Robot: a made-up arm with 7 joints. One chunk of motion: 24 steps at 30 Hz.
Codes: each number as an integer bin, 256 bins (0 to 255) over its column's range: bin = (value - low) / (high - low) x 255, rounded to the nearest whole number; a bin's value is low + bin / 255 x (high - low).
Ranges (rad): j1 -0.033..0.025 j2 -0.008..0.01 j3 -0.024..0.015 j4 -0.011..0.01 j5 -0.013..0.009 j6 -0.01..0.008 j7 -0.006..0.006
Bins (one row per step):
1: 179 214 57 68 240 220 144
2: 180 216 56 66 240 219 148
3: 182 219 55 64 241 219 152
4: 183 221 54 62 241 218 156
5: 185 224 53 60 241 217 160
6: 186 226 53 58 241 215 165
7: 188 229 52 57 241 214 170
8: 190 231 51 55 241 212 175
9: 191 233 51 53 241 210 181
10: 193 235 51 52 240 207 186
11: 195 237 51 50 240 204 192
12: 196 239 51 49 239 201 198
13: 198 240 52 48 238 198 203
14: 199 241 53 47 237 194 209
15: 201 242 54 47 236 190 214
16: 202 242 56 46 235 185 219
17: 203 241 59 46 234 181 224
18: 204 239 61 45 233 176 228
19: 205 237 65 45 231 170 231
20: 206 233 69 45 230 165 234
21: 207 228 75 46 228 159 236
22: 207 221 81 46 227 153 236
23: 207 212 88 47 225 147 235
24: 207 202 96 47 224 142 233
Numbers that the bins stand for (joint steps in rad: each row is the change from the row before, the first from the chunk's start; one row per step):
1: 0.00771 0.00711 -0.01528 -0.00540 0.00771 0.00553 0.00078
2: 0.00794 0.00725 -0.01544 -0.00556 0.00771 0.00546 0.00096
3: 0.00840 0.00746 -0.01559 -0.00573 0.00779 0.00546 0.00115
4: 0.00862 0.00760 -0.01574 -0.00589 0.00779 0.00539 0.00134
5: 0.00908 0.00781 -0.01589 -0.00606 0.00779 0.00532 0.00153
6: 0.00931 0.00795 -0.01589 -0.00622 0.00779 0.00518 0.00176
7: 0.00976 0.00816 -0.01605 -0.00631 0.00779 0.00511 0.00200
8: 0.01022 0.00831 -0.01620 -0.00647 0.00779 0.00496 0.00224
9: 0.01044 0.00845 -0.01620 -0.00664 0.00779 0.00482 0.00252
10: 0.01090 0.00859 -0.01620 -0.00672 0.00771 0.00461 0.00275
11: 0.01135 0.00873 -0.01620 -0.00688 0.00771 0.00440 0.00304
12: 0.01158 0.00887 -0.01620 -0.00696 0.00762 0.00419 0.00332
13: 0.01204 0.00894 -0.01605 -0.00705 0.00753 0.00398 0.00355
14: 0.01226 0.00901 -0.01589 -0.00713 0.00745 0.00369 0.00384
15: 0.01272 0.00908 -0.01574 -0.00713 0.00736 0.00341 0.00407
16: 0.01295 0.00908 -0.01544 -0.00721 0.00727 0.00306 0.00431
17: 0.01317 0.00901 -0.01498 -0.00721 0.00719 0.00278 0.00454
18: 0.01340 0.00887 -0.01467 -0.00729 0.00710 0.00242 0.00473
19: 0.01363 0.00873 -0.01406 -0.00729 0.00693 0.00200 0.00487
20: 0.01385 0.00845 -0.01345 -0.00729 0.00684 0.00165 0.00501
21: 0.01408 0.00809 -0.01253 -0.00721 0.00667 0.00122 0.00511
22: 0.01408 0.00760 -0.01161 -0.00721 0.00658 0.00080 0.00511
23: 0.01408 0.00696 -0.01054 -0.00713 0.00641 0.00038 0.00506
24: 0.01408 0.00626 -0.00932 -0.00713 0.00633 0.00002 0.00496

